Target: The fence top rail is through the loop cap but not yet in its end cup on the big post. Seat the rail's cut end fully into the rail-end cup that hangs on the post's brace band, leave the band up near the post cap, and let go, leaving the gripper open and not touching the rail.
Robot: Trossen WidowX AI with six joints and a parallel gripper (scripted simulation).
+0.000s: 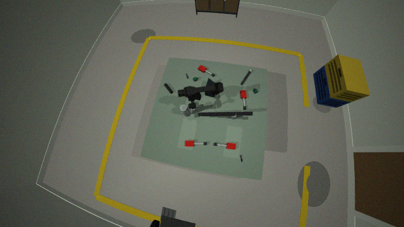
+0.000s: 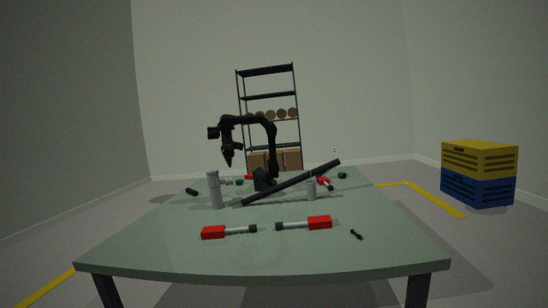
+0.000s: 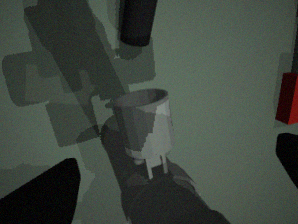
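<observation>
Now: gripper tip 8 cm above the rail-end cup, 3 cm to the left of it and 1 cm short of it. Also, from my gripper tip: loop cap 41 cm to the left, 11 cm below, 3 cm ahead; black cylinder 36 cm to the right, 26 cm behind, 20 cm below.
</observation>
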